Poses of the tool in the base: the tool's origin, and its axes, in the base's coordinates. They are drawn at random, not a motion.
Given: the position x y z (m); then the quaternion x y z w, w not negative.
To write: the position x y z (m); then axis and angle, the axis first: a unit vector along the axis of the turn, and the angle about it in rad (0 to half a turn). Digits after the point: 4 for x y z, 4 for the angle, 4 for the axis.
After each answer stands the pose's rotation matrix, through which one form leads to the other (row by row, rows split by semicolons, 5 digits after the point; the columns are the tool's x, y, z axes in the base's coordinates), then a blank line. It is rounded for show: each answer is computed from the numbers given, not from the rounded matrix.
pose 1, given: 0.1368, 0.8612, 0.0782, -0.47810, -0.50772, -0.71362, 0.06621
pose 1, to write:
0.1368, 0.8612, 0.0782, -0.4792, -0.5088, -0.7152, 3.0091
-0.53407 0.57998 0.61513; 0.39099 -0.47567 0.78795; 0.74960 0.66133 0.02728

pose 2, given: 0.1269, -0.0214, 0.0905, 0.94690, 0.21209, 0.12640, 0.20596
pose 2, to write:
0.1269, -0.0214, 0.0905, 0.9676, 0.2167, 0.1292, 2.7267
0.87808 0.34959 0.32674; 0.45372 -0.82520 -0.33643; 0.15201 0.44366 -0.88321

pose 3, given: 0.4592, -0.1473, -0.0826, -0.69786, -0.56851, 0.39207, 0.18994
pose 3, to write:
0.4592, -0.1473, -0.0826, -0.7108, -0.5790, 0.3993, 2.7594
0.04616 0.64454 -0.76318; 0.94241 -0.28144 -0.18069; -0.33125 -0.71089 -0.62041

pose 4, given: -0.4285, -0.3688, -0.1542, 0.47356, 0.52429, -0.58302, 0.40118
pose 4, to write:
-0.4285, -0.3688, -0.1542, 0.5170, 0.5724, -0.6365, 2.3160
-0.22959 0.96436 -0.13152; 0.02877 -0.12835 -0.99131; -0.97286 -0.23138 0.00172

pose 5, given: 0.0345, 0.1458, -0.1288, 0.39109, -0.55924, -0.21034, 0.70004
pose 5, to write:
0.0345, 0.1458, -0.1288, 0.5477, -0.7831, -0.2946, 1.5907
0.28602 -0.14293 -0.94750; -0.73192 0.60561 -0.31230; 0.61846 0.78282 0.06860

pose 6, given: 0.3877, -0.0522, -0.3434, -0.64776, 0.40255, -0.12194, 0.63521
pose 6, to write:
0.3877, -0.0522, -0.3434, -0.8387, 0.5212, -0.1579, 1.7650
0.64617 -0.36660 0.66938; -0.67643 0.13108 0.72475; -0.35343 -0.92110 -0.16328

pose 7, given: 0.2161, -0.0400, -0.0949, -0.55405, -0.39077, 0.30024, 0.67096
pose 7, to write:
0.2161, -0.0400, -0.0949, -0.7472, -0.5270, 0.4049, 1.6706
0.51431 0.03011 -0.85707; 0.83591 0.20577 0.50884; 0.19169 -0.97814 0.08066

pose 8, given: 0.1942, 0.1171, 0.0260, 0.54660, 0.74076, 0.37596, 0.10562
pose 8, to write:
0.1942, 0.1171, 0.0260, 0.5497, 0.7449, 0.3781, 2.9300
-0.38014 0.73038 0.56748; 0.88922 0.11976 0.44153; 0.25452 0.67246 -0.69500

